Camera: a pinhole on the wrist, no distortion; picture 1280 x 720 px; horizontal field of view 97.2 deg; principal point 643.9 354.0 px. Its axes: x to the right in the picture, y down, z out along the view. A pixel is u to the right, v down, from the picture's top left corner.
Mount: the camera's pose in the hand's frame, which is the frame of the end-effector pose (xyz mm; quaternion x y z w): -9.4 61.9 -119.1 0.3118 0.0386 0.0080 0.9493
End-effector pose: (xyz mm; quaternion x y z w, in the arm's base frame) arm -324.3 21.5 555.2 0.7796 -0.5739 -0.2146 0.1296
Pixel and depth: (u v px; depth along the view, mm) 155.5 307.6 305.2
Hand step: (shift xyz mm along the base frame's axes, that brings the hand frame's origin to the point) 0.8 288.4 -133.4
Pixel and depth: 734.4 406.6 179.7
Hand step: 17.3 -21.3 -48.5
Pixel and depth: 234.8 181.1 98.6
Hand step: 27.1 74.5 49.4
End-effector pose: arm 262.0 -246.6 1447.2 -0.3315 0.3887 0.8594 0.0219
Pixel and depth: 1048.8 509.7 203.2
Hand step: -153.7 17.5 -62.1
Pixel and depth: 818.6 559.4 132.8
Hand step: -47.5 -16.9 -2.9
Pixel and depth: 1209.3 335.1 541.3
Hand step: -520.5 231.7 -373.0
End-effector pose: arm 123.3 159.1 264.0 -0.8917 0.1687 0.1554 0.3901
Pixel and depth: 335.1 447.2 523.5
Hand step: -200.8 444.6 -15.4
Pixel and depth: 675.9 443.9 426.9
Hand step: 62.4 273.5 -102.9
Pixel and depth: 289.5 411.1 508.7
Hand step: -218.4 441.3 31.6
